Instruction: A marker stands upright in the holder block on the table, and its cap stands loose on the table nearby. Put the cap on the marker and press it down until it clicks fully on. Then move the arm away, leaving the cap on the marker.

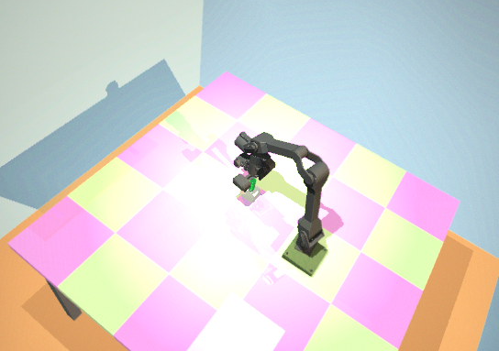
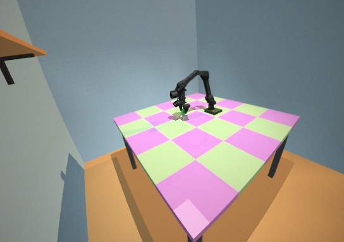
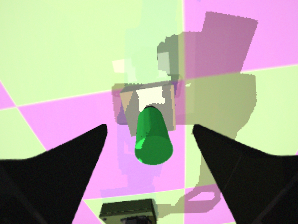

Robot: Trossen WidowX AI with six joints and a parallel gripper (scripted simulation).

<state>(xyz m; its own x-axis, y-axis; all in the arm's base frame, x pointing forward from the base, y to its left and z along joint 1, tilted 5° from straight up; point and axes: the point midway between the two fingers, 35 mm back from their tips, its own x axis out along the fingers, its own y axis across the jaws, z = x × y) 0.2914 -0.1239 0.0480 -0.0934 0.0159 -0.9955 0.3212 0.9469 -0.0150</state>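
Right now my gripper tip is 1 cm below the green cap.
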